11 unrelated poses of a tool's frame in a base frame.
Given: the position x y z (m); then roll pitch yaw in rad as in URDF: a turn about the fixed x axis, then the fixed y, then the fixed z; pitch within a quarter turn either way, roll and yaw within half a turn.
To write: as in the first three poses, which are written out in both.
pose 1, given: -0.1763 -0.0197 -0.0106 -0.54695 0.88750 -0.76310
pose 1, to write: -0.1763 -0.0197 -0.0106 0.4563 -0.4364 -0.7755 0.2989 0.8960 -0.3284
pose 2, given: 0.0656 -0.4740 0.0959 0.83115 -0.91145 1.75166
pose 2, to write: 0.0656 -0.4740 0.0959 -0.1102 0.6026 0.7904 -0.5580 -0.6956 0.4525
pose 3, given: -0.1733 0.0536 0.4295 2.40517 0.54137 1.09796
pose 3, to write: -0.1733 0.0536 0.4295 0.3903 0.7630 -0.5153 0.8172 -0.0293 0.5756
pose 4, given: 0.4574 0.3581 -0.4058 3.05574 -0.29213 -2.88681
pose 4, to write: 0.4574 0.3581 -0.4058 -0.9267 -0.2414 0.2880 -0.2272 0.9704 0.0821
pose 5, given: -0.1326 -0.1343 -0.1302 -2.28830 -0.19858 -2.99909
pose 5, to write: -0.1326 -0.1343 -0.1302 -0.9704 -0.1392 0.1973 -0.2405 0.6297 -0.7386
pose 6, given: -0.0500 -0.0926 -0.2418 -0.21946 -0.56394 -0.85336
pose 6, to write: -0.0500 -0.0926 -0.2418 0.5557 -0.6368 0.5345 0.8119 0.5540 -0.1840
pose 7, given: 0.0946 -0.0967 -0.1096 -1.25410 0.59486 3.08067
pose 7, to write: 0.0946 -0.0967 -0.1096 -0.8267 0.0504 -0.5604 0.5126 -0.3433 -0.7870
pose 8, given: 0.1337 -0.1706 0.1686 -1.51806 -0.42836 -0.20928
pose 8, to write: 0.1337 -0.1706 0.1686 0.8898 -0.1890 0.4154 0.4167 -0.0346 -0.9084
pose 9, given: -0.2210 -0.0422 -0.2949 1.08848 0.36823 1.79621
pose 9, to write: -0.2210 -0.0422 -0.2949 -0.2085 0.9094 -0.3600 -0.5234 0.2072 0.8265
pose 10, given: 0.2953 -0.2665 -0.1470 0.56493 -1.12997 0.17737
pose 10, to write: 0.2953 -0.2665 -0.1470 0.4200 0.0753 0.9044 -0.6256 0.7459 0.2284
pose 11, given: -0.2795 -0.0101 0.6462 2.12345 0.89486 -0.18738
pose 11, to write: -0.2795 -0.0101 0.6462 0.6147 -0.1165 -0.7801 0.5546 -0.6395 0.5325
